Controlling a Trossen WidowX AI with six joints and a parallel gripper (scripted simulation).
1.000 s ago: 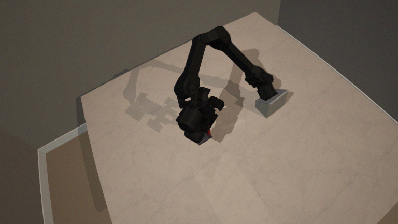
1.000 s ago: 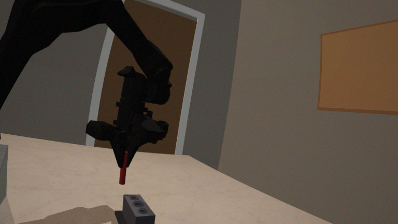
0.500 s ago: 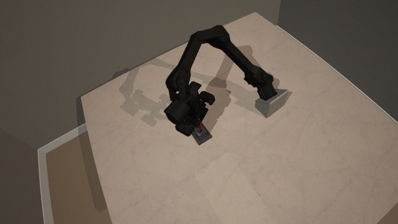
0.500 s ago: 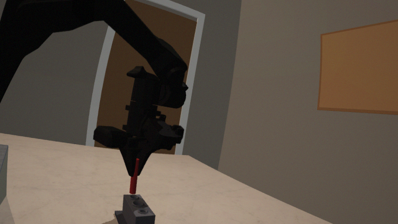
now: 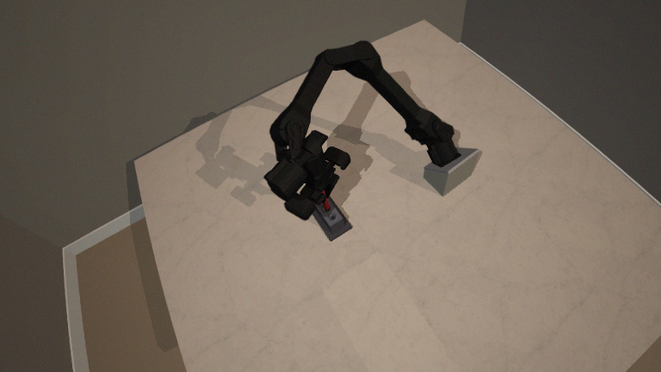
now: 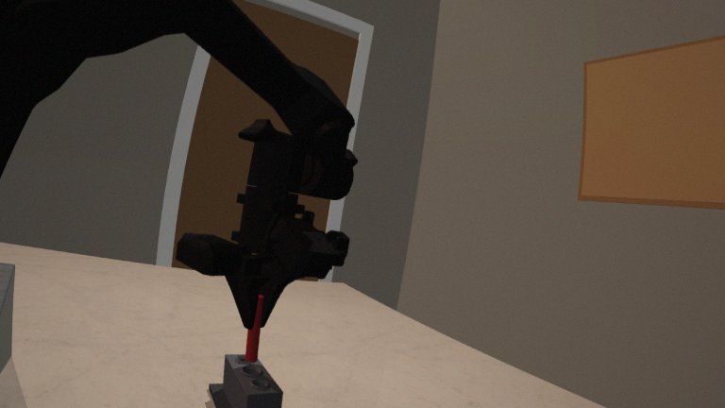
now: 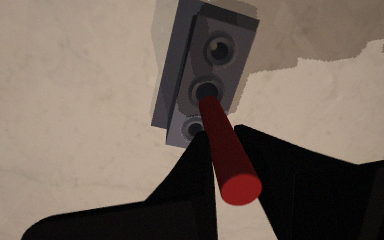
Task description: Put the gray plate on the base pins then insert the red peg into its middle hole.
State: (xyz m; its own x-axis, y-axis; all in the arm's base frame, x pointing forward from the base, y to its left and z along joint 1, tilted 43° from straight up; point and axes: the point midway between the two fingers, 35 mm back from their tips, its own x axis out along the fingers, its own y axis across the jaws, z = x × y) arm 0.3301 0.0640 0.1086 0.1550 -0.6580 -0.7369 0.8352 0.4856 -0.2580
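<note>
My gripper tip is right at the red peg. From my gripper tip the other things lie so: dark base 110 mm below; gray plate 70 mm below.
</note>
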